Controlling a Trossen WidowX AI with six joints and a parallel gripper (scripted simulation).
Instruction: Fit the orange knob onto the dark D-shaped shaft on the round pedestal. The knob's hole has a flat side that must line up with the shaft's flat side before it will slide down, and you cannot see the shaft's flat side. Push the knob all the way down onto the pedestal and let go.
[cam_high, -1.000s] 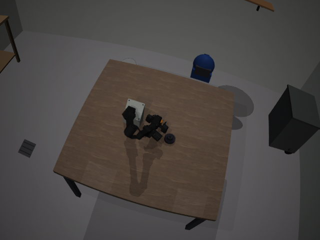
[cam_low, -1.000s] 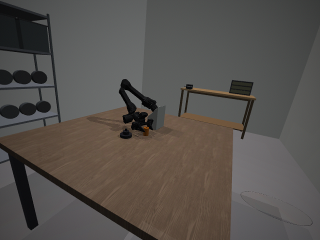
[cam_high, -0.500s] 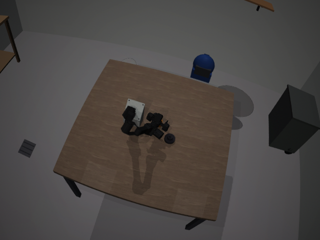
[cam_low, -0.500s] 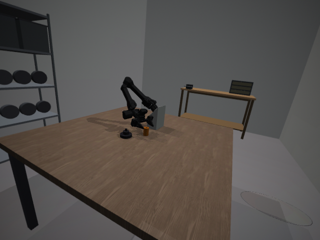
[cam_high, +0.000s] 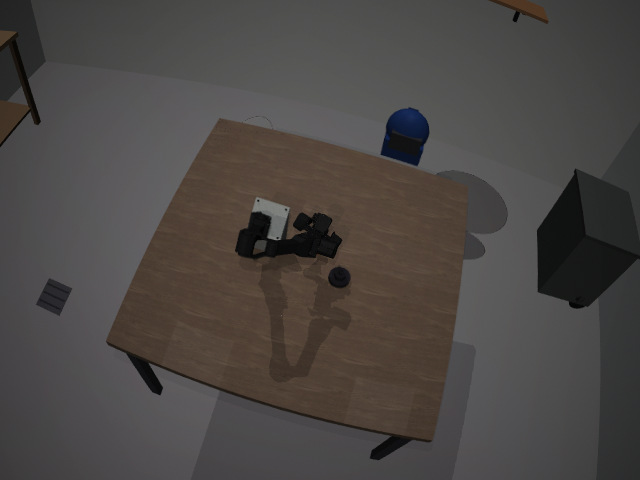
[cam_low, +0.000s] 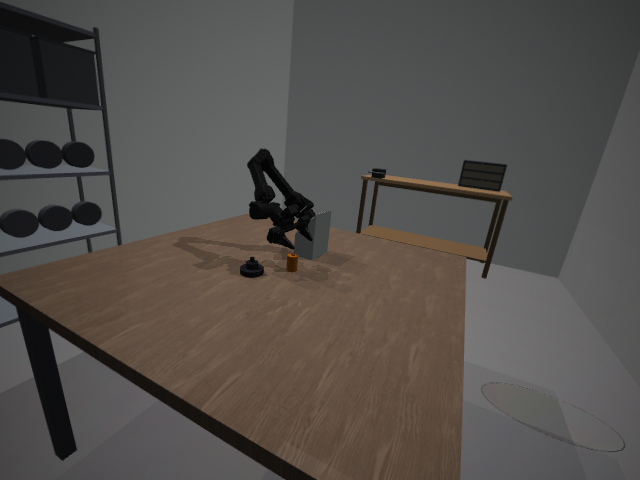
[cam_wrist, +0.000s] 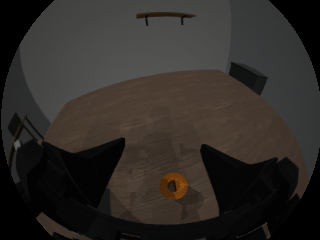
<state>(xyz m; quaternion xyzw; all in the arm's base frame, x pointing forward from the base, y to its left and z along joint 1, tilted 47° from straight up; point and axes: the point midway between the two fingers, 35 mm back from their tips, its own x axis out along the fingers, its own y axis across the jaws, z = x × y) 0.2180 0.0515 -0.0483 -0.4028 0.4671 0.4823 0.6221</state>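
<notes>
The orange knob is 8 cm below my gripper tip and 4 cm to the right of it. Round my gripper tip: shaft pedestal: 13 cm to the right, 12 cm ahead, 8 cm below.
</notes>
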